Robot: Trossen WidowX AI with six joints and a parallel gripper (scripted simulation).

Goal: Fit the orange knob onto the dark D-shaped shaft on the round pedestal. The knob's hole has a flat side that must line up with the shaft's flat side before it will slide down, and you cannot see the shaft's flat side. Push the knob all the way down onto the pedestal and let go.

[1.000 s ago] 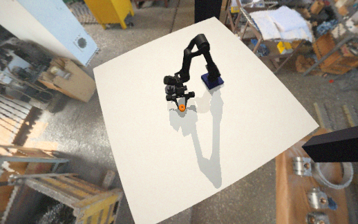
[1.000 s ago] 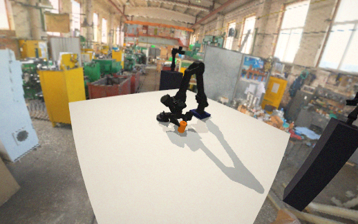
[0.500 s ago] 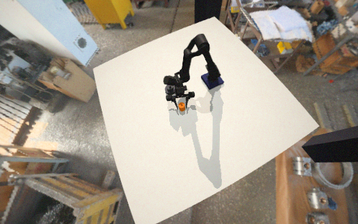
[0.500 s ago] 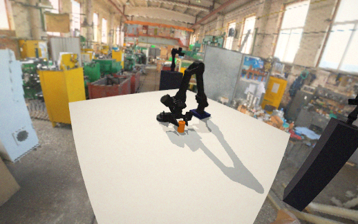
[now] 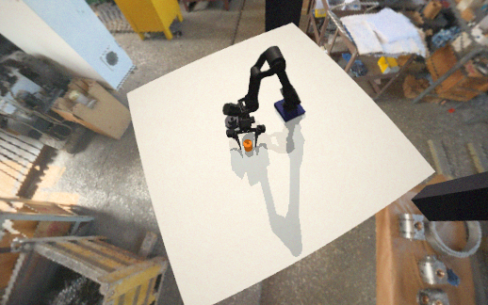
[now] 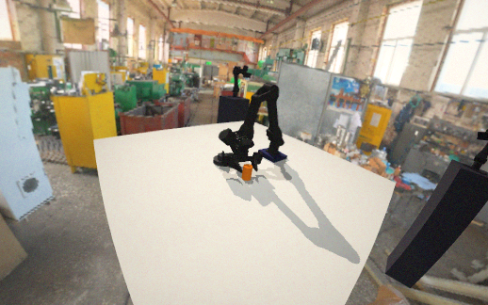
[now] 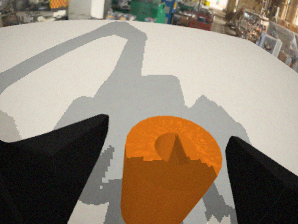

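Now: the orange knob 10 mm behind my gripper tip, 20 mm to the right of it and 20 mm below it. Also, from my gripper tip: pedestal 20 mm behind, 190 mm to the right, 20 mm below.
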